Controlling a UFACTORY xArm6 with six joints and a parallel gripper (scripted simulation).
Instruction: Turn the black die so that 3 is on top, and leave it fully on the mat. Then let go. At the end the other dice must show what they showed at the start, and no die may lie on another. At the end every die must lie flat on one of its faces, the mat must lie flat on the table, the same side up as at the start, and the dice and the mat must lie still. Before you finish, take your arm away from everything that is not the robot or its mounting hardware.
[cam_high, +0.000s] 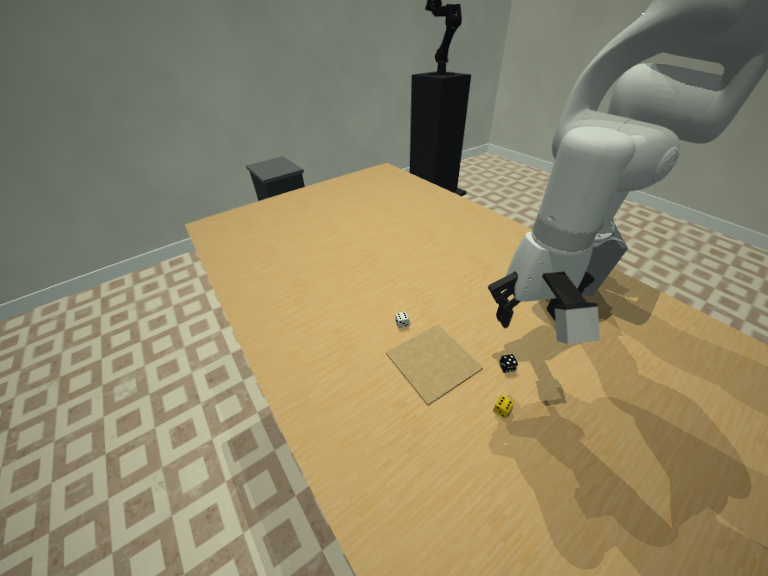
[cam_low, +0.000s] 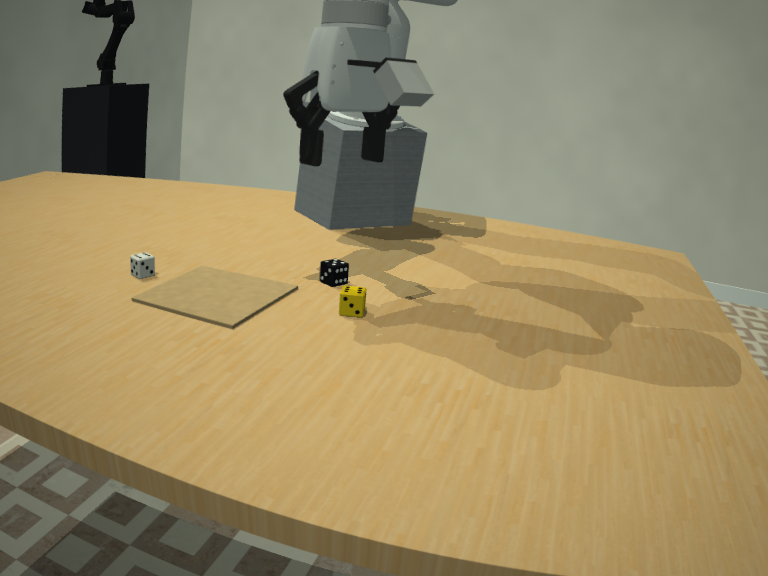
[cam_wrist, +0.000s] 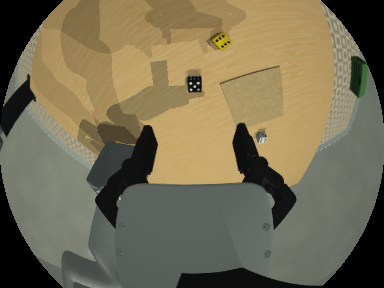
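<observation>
The black die is 140 mm below my hand. The rest, counted from my hand: yellow die: 140 mm below, 80 mm ahead, 50 mm to the left; tan mat: 150 mm below, 110 mm to the right, 100 mm ahead; white die: 220 mm to the right, 140 mm below, 90 mm ahead.
</observation>
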